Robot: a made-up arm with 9 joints. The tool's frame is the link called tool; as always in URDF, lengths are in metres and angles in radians.
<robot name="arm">
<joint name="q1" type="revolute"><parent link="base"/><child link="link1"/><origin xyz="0.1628 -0.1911 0.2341" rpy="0 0 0"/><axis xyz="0 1 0"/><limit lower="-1.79" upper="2.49" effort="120" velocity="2"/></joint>
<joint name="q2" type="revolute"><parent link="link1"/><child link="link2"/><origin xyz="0.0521 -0.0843 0.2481" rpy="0 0 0"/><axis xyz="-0.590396 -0.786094 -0.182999"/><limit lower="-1.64" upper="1.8" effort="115" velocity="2.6"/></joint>
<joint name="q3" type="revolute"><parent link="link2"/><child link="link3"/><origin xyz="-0.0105 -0.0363 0.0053" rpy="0 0 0"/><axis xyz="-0.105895 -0.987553 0.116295"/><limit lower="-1.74" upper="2.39" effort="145" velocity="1.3"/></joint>
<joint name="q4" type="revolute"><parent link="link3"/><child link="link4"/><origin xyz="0.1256 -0.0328 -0.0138" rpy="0 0 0"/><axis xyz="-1 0 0"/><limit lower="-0.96" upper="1.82" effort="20" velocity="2.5"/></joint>
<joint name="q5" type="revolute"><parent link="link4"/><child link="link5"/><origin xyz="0.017 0.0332 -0.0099" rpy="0 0 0"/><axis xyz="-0.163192 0.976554 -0.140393"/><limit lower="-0.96" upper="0.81" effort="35" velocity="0.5"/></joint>
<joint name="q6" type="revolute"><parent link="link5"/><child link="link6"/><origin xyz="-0.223 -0.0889 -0.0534" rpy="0 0 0"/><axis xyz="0 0 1"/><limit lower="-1.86" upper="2.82" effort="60" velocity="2.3"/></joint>
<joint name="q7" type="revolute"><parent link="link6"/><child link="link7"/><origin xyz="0.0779 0.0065 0.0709" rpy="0 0 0"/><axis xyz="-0.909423 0.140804 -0.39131"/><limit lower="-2.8" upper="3.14" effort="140" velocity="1.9"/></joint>
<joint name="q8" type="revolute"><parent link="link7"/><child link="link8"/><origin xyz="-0.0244 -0.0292 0.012" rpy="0 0 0"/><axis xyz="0.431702 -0.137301 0.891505"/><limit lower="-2.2" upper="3" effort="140" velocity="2.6"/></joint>
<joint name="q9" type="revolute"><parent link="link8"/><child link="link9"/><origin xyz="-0.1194 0.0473 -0.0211" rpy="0 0 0"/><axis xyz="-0.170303 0.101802 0.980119"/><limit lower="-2.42" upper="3.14" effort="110" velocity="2.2"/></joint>
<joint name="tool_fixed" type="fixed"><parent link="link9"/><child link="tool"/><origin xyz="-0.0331 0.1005 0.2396" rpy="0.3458 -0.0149 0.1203"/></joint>
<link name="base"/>
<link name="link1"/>
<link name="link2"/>
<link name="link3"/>
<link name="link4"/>
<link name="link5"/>
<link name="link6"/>
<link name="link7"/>
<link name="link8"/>
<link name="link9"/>
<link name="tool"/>
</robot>
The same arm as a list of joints. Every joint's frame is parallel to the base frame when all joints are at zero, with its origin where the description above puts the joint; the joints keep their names.
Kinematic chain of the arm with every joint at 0, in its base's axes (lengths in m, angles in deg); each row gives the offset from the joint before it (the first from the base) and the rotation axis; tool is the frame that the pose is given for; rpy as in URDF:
q1: xyz 0.1628 -0.1911 0.2341 axis +y
q2: xyz 0.0521 -0.0843 0.2481 axis -0.590396 -0.786094 -0.182999
q3: xyz -0.0105 -0.0363 0.0053 axis -0.105895 -0.987553 0.116295
q4: xyz 0.1256 -0.0328 -0.0138 axis -x
q5: xyz 0.017 0.0332 -0.0099 axis -0.163192 0.976554 -0.140393
q6: xyz -0.223 -0.0889 -0.0534 axis +z
q7: xyz 0.0779 0.0065 0.0709 axis -0.909423 0.140804 -0.39131
q8: xyz -0.0244 -0.0292 0.012 axis 0.431702 -0.137301 0.891505
q9: xyz -0.1194 0.0473 -0.0211 axis -0.170303 0.101802 0.980119
tool: xyz -0.0331 0.1005 0.2396 rpy 19.81 -0.85 6.89
Joint limits (deg, base to tool): -102.56..142.67 -93.97..103.13 -99.69..136.94 -55..104.28 -55..46.41 -106.57..161.57 -160.43..179.91 -126.05..171.89 -138.66..179.91

